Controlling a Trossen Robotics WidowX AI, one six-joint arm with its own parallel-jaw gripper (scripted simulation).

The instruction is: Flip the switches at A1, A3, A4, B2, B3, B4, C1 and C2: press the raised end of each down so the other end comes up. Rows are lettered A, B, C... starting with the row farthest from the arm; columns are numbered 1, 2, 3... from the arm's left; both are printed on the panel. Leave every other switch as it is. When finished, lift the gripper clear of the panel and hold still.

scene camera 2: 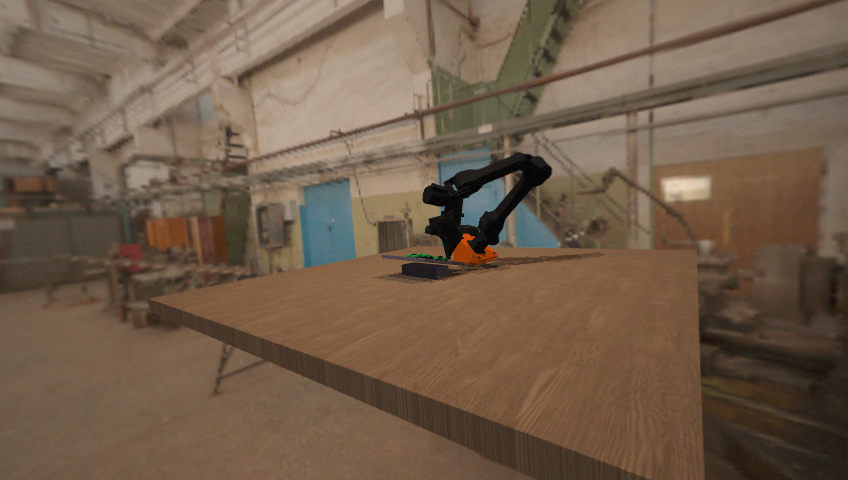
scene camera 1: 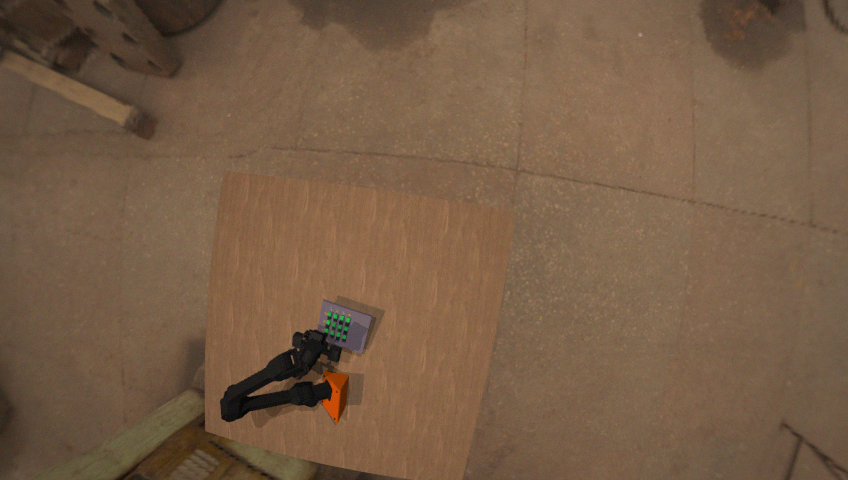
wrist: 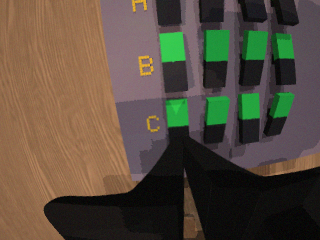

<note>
In view: my gripper point(scene camera 2: 448, 257), a switch C1 point(wrist: 177, 112) and a switch C2 point(wrist: 216, 113).
My gripper also shows in the wrist view point(wrist: 180, 142).
</note>
